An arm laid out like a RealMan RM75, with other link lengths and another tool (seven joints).
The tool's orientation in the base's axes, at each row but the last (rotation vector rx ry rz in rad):
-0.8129, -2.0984, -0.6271
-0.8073, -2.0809, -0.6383
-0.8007, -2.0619, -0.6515
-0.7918, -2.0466, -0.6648
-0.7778, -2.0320, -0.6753
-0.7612, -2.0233, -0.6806
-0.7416, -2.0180, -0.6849
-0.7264, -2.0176, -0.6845
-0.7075, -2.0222, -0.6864
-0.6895, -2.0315, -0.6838
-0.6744, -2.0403, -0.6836
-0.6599, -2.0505, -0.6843
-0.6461, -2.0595, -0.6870
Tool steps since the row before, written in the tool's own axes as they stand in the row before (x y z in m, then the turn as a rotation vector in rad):
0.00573, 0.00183, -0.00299, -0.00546, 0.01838, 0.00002
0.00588, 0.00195, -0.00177, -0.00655, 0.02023, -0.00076
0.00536, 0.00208, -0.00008, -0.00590, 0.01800, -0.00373
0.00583, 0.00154, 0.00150, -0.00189, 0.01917, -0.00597
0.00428, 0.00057, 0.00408, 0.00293, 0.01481, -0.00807
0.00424, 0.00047, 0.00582, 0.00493, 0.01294, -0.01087
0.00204, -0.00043, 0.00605, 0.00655, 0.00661, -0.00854
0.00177, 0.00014, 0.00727, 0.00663, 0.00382, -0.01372
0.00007, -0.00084, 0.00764, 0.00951, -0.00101, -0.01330
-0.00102, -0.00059, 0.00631, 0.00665, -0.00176, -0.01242
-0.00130, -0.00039, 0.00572, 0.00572, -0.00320, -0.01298
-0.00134, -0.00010, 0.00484, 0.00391, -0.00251, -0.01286
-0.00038, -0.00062, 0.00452, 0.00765, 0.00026, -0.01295
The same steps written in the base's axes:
-0.00001, 0.00118, 0.00661, 0.01594, 0.01055, -0.00152
-0.00052, 0.00202, 0.00609, 0.01819, 0.01092, -0.00168
-0.00096, 0.00299, 0.00482, 0.01774, 0.00761, 0.00008
-0.00233, 0.00377, 0.00436, 0.01787, 0.00803, 0.00480
-0.00363, 0.00440, 0.00166, 0.01356, 0.00501, 0.00917
-0.00462, 0.00548, 0.00082, 0.01275, 0.00233, 0.01191
-0.00444, 0.00443, -0.00126, 0.00625, 0.00010, 0.01097
-0.00462, 0.00556, -0.00193, 0.00703, -0.00538, 0.01298
-0.00477, 0.00472, -0.00375, 0.00208, -0.00777, 0.01427
-0.00339, 0.00369, -0.00402, 0.00245, -0.00830, 0.01125
-0.00280, 0.00334, -0.00395, 0.00224, -0.00989, 0.01042
-0.00209, 0.00293, -0.00351, 0.00353, -0.00968, 0.00899
-0.00273, 0.00252, -0.00267, 0.00351, -0.00704, 0.01282

